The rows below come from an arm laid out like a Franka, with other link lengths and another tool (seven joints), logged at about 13 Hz.
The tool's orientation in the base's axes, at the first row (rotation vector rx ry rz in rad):
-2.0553 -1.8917 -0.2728
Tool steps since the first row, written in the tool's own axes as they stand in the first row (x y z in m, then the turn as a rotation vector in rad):
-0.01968 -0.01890 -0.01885 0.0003 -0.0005 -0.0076
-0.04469 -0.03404 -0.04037 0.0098 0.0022 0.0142
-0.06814 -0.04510 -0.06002 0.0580 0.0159 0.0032
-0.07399 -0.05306 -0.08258 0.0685 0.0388 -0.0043
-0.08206 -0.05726 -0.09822 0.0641 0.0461 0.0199
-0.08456 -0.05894 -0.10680 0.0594 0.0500 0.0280
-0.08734 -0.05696 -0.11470 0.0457 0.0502 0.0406
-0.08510 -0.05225 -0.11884 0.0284 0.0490 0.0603
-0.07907 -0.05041 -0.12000 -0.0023 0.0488 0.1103
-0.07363 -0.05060 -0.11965 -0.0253 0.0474 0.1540
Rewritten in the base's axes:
-0.01911 -0.02404 0.01251 0.0002 -0.0025 0.0072
-0.03479 -0.05424 0.02516 0.0020 0.0142 -0.0099
-0.04643 -0.08256 0.03617 0.0212 0.0540 0.0161
-0.05302 -0.09580 0.05585 0.0456 0.0596 0.0242
-0.05668 -0.10879 0.06791 0.0504 0.0640 -0.0006
-0.05788 -0.11417 0.07514 0.0531 0.0624 -0.0102
-0.05553 -0.11977 0.08124 0.0509 0.0543 -0.0268
-0.05030 -0.11951 0.08534 0.0464 0.0456 -0.0512
-0.04778 -0.11445 0.08838 0.0390 0.0355 -0.1085
-0.04747 -0.10927 0.09003 0.0317 0.0303 -0.1571

